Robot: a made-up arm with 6 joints. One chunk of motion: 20 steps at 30 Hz.
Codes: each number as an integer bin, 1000 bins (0 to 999) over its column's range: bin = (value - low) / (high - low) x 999, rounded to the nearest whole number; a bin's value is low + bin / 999 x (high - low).
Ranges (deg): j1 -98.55..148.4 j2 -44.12..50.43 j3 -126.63..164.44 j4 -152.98..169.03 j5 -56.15..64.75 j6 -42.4..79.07
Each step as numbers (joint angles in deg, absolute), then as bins.
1 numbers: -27.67 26.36 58.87 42.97 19.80 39.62
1 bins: 287 745 637 608 628 675
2 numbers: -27.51 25.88 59.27 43.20 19.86 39.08
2 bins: 287 740 638 609 628 670
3 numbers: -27.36 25.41 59.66 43.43 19.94 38.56
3 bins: 288 735 639 609 629 666
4 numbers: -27.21 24.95 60.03 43.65 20.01 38.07
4 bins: 289 730 641 610 629 662
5 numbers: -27.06 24.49 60.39 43.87 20.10 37.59
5 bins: 289 725 642 611 630 658
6 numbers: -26.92 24.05 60.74 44.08 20.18 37.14
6 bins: 290 720 643 611 631 654
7 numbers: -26.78 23.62 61.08 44.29 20.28 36.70
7 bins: 290 716 644 612 632 651
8 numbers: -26.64 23.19 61.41 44.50 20.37 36.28
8 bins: 291 711 645 613 632 647
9 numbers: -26.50 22.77 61.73 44.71 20.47 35.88
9 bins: 291 707 646 613 633 644
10 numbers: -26.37 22.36 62.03 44.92 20.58 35.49
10 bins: 292 702 648 614 634 641
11 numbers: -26.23 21.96 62.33 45.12 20.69 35.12
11 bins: 293 698 649 615 635 638
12 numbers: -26.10 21.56 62.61 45.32 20.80 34.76
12 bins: 293 694 650 615 636 635
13 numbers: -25.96 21.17 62.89 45.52 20.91 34.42
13 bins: 294 690 650 616 637 632
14 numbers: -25.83 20.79 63.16 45.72 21.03 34.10
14 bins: 294 686 651 616 638 629
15 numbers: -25.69 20.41 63.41 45.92 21.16 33.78
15 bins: 295 682 652 617 639 627
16 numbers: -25.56 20.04 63.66 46.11 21.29 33.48
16 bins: 295 678 653 618 640 624
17 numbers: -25.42 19.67 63.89 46.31 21.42 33.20
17 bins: 296 674 654 618 641 622
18 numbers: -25.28 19.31 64.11 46.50 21.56 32.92
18 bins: 296 670 655 619 642 619
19 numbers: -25.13 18.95 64.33 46.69 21.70 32.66
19 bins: 297 666 655 619 643 617
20 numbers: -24.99 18.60 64.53 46.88 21.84 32.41
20 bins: 298 663 656 620 644 615
